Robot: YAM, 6 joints.
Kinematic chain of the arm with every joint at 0, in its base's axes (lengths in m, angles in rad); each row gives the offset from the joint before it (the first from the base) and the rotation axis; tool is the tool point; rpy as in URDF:
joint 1: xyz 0 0 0.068 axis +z
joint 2: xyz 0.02 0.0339 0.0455 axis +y
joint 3: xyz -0.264 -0.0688 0 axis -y
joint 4: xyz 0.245 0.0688 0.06 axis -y
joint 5: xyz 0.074 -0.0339 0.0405 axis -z
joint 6: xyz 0.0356 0 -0.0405 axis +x
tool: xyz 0 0 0 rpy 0 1.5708 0
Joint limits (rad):
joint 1: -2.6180..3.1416
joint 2: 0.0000..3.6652
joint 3: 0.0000..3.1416
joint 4: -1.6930..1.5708
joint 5: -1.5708..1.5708
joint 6: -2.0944..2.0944
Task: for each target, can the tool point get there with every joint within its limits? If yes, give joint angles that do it. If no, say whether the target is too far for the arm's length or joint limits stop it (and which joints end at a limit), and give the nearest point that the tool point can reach.
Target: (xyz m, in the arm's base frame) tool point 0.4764 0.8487 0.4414
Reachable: no: too far | nearest point 0.2995 0.5335 0.3171 | short by 0.382 m
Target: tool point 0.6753 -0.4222 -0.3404
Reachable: no: too far | nearest point 0.4753 -0.2972 -0.2018 | short by 0.274 m
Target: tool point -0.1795 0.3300 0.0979
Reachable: yes | joints 2.0271 2.2693 1.5399 -1.1988 -0.4556 -0.6238
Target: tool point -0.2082 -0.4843 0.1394
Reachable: yes | joints -2.0142 2.8069 2.7360 -1.4153 -0.5865 0.6806
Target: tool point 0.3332 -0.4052 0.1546
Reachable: yes | joints -0.8626 2.6551 2.5096 -1.2383 0.2992 0.0374
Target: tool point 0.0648 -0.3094 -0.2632
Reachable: yes | joints -1.2897 3.2395 1.4862 0.3614 0.7243 0.2243
